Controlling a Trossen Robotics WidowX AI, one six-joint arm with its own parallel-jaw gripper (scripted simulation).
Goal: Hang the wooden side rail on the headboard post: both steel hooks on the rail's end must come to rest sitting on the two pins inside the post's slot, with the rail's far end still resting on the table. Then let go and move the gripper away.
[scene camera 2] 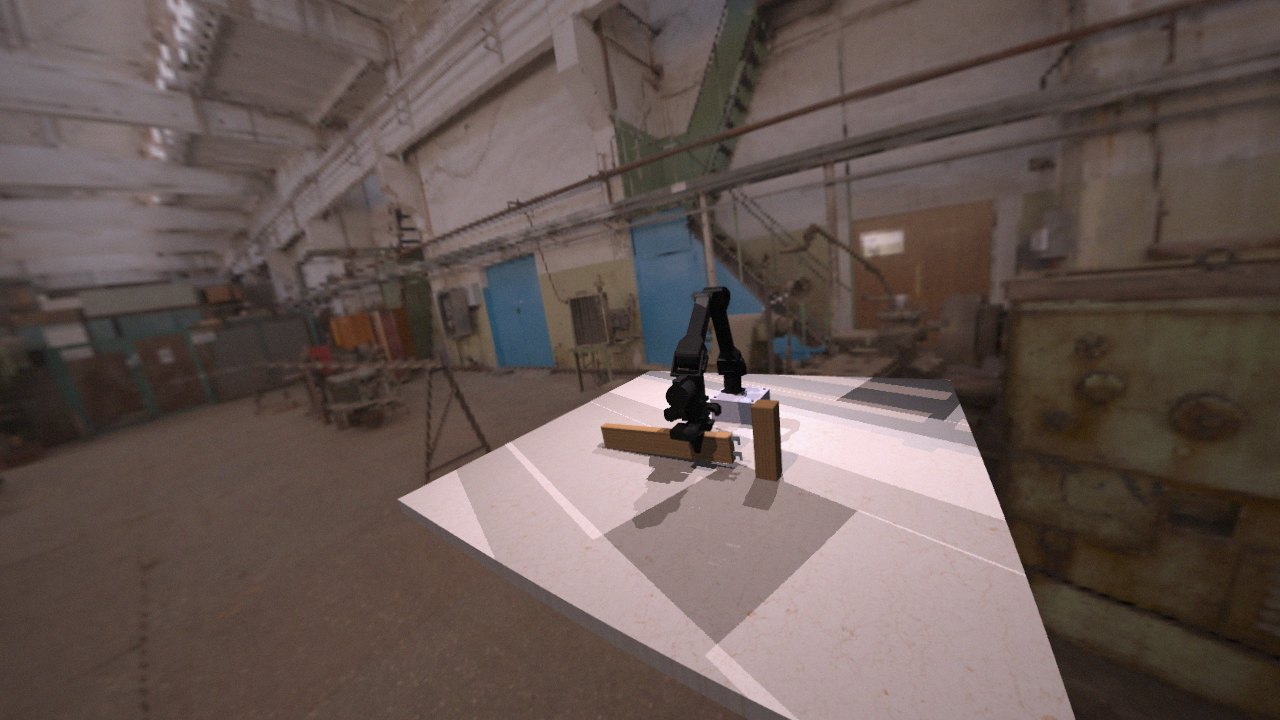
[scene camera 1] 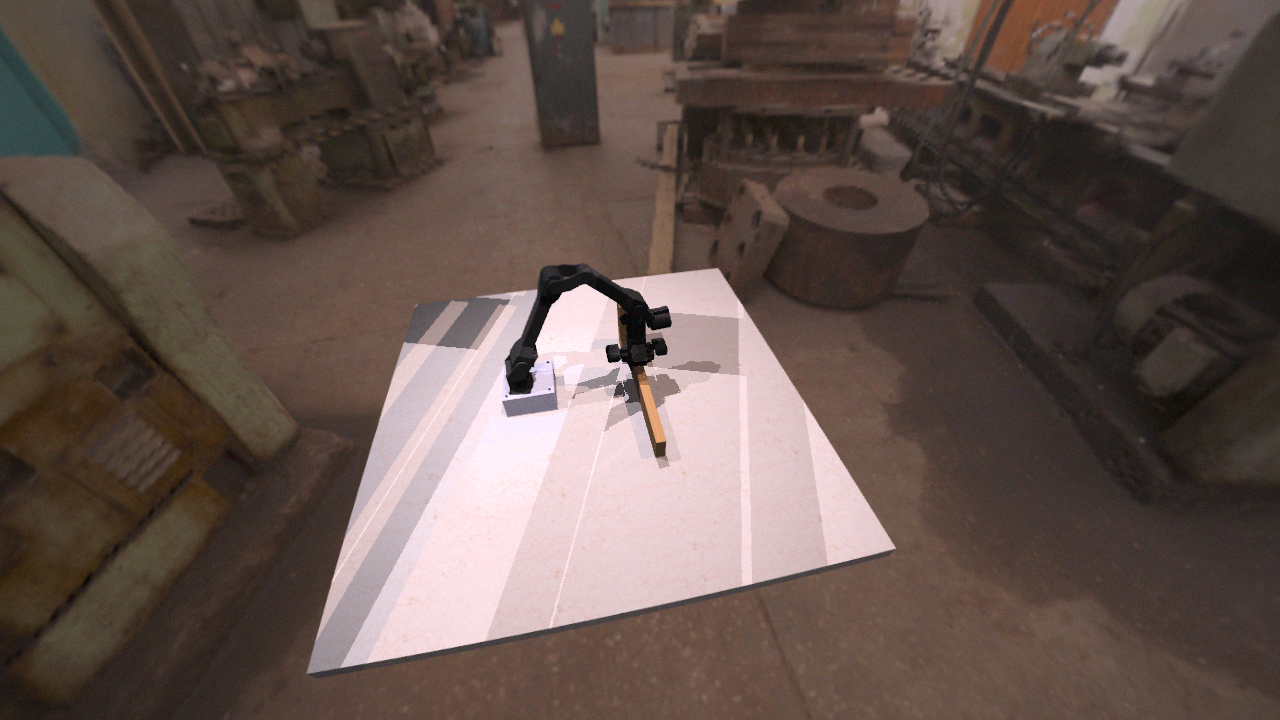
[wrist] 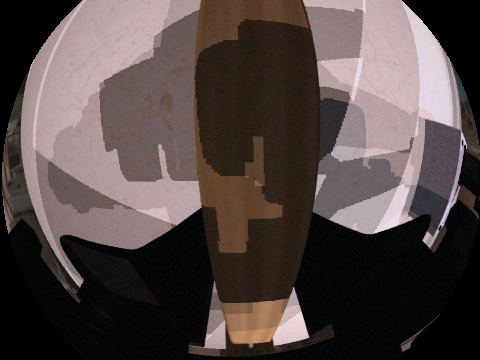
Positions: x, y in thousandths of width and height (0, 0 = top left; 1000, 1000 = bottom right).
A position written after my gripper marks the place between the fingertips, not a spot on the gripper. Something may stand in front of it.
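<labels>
My gripper is there for me in the wrist view (516, 571), and I find it as well in scene camera 1 (497, 513) and scene camera 2 (547, 626). There is also a wooden side rail, which I can see in the wrist view (536, 332), in scene camera 1 (512, 598) and in scene camera 2 (561, 622).
</labels>
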